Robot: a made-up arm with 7 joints.
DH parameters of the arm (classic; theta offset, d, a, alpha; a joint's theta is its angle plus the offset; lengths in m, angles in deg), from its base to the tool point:
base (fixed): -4.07 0 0 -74.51
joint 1: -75.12 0.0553 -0.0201 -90
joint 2: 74 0 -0.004 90
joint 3: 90 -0.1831 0.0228 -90
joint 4: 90 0.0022 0.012 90
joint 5: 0 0.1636 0 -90
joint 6: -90 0 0.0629 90
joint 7: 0 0 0 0
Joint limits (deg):
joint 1: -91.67..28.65
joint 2: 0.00..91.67
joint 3: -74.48..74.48
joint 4: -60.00..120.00
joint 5: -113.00..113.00
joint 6: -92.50..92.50
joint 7: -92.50..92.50
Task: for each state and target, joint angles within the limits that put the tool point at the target. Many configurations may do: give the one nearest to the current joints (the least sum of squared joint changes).
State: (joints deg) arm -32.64 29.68 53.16 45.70 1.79 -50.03 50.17
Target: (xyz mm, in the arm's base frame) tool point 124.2 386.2 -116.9
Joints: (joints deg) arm -20.89 41.48 65.91 47.82 -1.41 -47.51 50.17
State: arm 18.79 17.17 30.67 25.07 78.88 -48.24 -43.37
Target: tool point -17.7 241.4 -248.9
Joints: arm 28.65 11.43 46.70 10.44 73.13 -59.87 -43.37
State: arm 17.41 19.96 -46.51 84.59 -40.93 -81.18 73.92
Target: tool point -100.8 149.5 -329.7
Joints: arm 16.24 19.46 -46.61 81.17 -40.51 -88.60 73.92
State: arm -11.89 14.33 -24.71 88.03 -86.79 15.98 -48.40
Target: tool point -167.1 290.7 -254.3
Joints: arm -0.39 34.73 -28.94 120.00 -81.30 28.01 -48.40
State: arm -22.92 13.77 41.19 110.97 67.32 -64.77 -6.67
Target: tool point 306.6 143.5 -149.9
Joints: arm -69.50 38.25 51.72 117.62 70.94 -92.50 -6.67
